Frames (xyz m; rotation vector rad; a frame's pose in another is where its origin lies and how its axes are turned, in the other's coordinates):
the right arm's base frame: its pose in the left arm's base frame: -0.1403 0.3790 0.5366 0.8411 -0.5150 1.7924
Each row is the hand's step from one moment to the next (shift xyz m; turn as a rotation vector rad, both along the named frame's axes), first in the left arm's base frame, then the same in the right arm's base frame.
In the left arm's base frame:
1: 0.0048 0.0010 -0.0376 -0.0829 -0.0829 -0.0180
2: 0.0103 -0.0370 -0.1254 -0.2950 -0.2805 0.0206
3: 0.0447 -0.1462 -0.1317 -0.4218 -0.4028 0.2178
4: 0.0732 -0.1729 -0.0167 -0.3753 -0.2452 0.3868
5: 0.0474 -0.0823 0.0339 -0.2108 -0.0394 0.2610
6: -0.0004 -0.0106 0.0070 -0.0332 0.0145 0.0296
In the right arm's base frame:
1: -0.0285 -0.0065 -0.0241 -0.0481 0.1066 0.0201
2: -0.1193 -0.0016 -0.0544 -0.0986 0.3776 0.1175
3: -0.1999 0.0060 0.0268 -0.0010 0.5489 0.2938
4: -0.1366 -0.0057 0.1298 0.2148 0.4556 0.3113
5: -0.0363 -0.0125 0.0932 0.2152 0.2219 0.1362
6: -0.0013 0.0046 0.0118 0.0383 0.0269 -0.0004

